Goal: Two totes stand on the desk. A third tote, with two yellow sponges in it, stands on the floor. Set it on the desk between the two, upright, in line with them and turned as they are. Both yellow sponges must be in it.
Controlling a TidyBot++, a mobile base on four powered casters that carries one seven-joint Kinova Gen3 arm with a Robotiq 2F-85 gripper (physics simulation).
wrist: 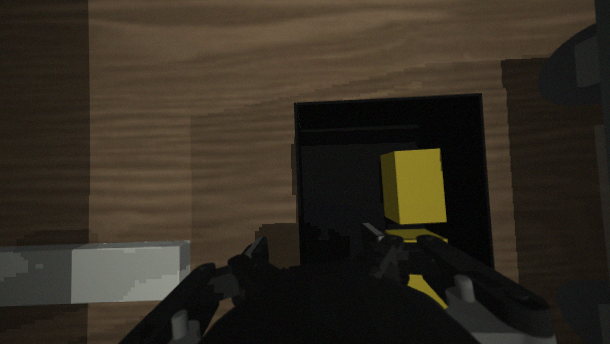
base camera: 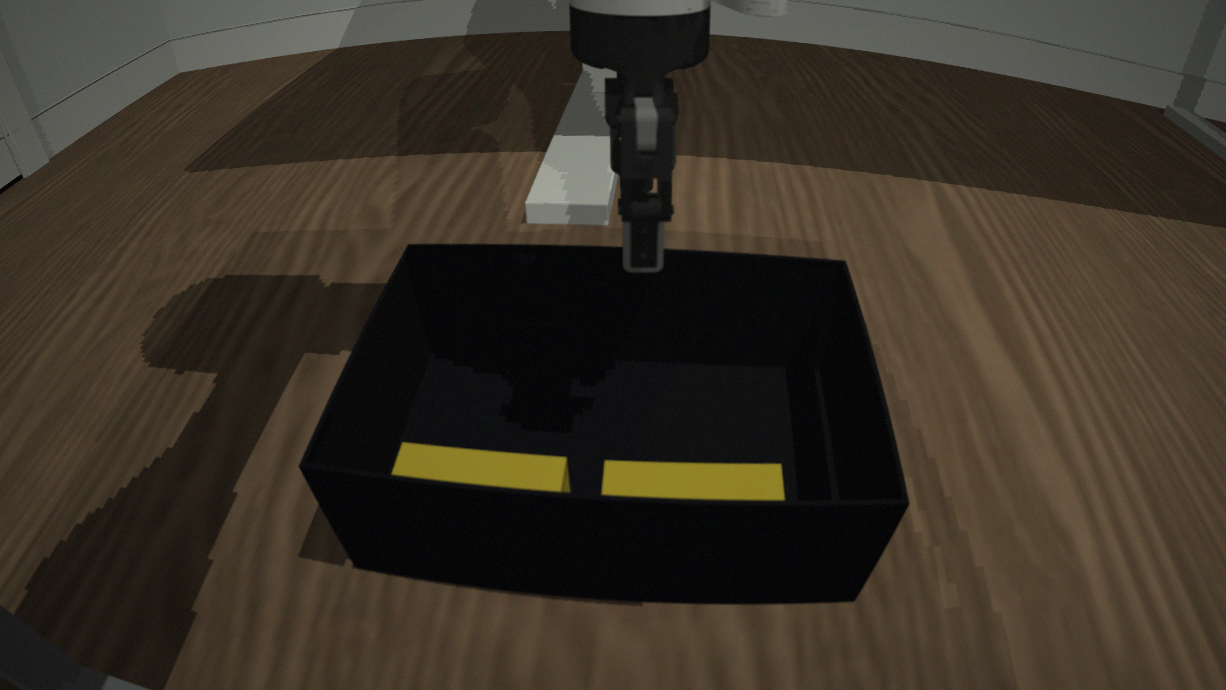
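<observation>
The black tote (base camera: 600, 548) (wrist: 462, 130) stands upright on the wooden floor. Two yellow sponges lie inside along its near wall: the right one (base camera: 693, 481) (wrist: 420, 187) and the left one (base camera: 480, 467) (wrist: 425, 287), which the gripper partly hides in the wrist view. My gripper (base camera: 643, 261) (wrist: 314, 240) is open and empty, pointing down at the tote's far wall. In the wrist view one fingertip shows beyond that wall, the other over the tote's inside. Whether the tips reach below the rim is unclear. The desk top and its two totes do not show.
A pale grey bar-like foot (base camera: 570, 184) (wrist: 127, 272) lies on the floor beyond the tote's far wall, a little left of the gripper in the base view. White walls (base camera: 986, 42) stand at the back. Shadows of the arm fall across the floor at the left.
</observation>
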